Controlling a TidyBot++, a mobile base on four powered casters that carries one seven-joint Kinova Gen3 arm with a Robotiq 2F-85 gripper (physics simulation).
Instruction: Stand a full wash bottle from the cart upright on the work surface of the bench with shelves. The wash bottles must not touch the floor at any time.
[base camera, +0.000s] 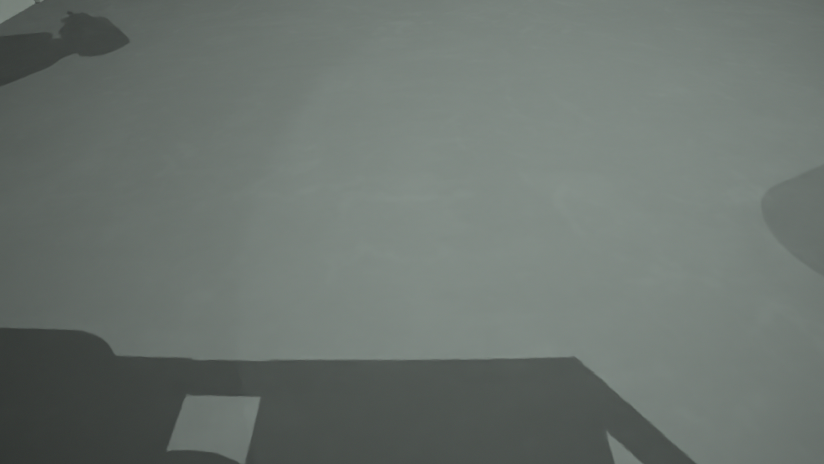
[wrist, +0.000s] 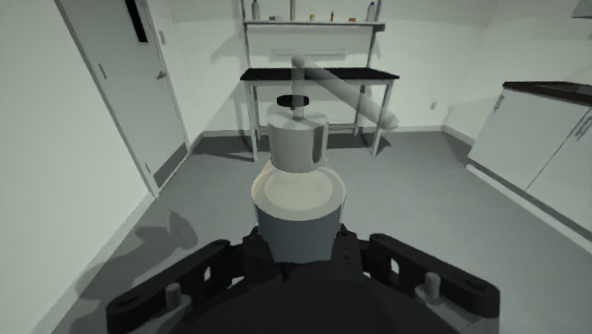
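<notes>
A wash bottle (wrist: 298, 200) with a grey-blue filled lower body, a clear cap and a bent spout is upright in the wrist view. My gripper (wrist: 298, 229) is shut on its body and holds it in the air, above the floor. The bench with shelves (wrist: 320, 75) stands ahead against the far wall, beyond the bottle, with a black work surface. The bottle's cap and spout cover part of the bench in the view. The cart does not show in either view.
The bench's upper shelf (wrist: 320, 23) holds several small bottles and items. A grey door (wrist: 120, 80) is on the left. White cabinets (wrist: 530, 135) with a dark top stand on the right. The base camera shows grey floor (base camera: 432, 201) with shadows.
</notes>
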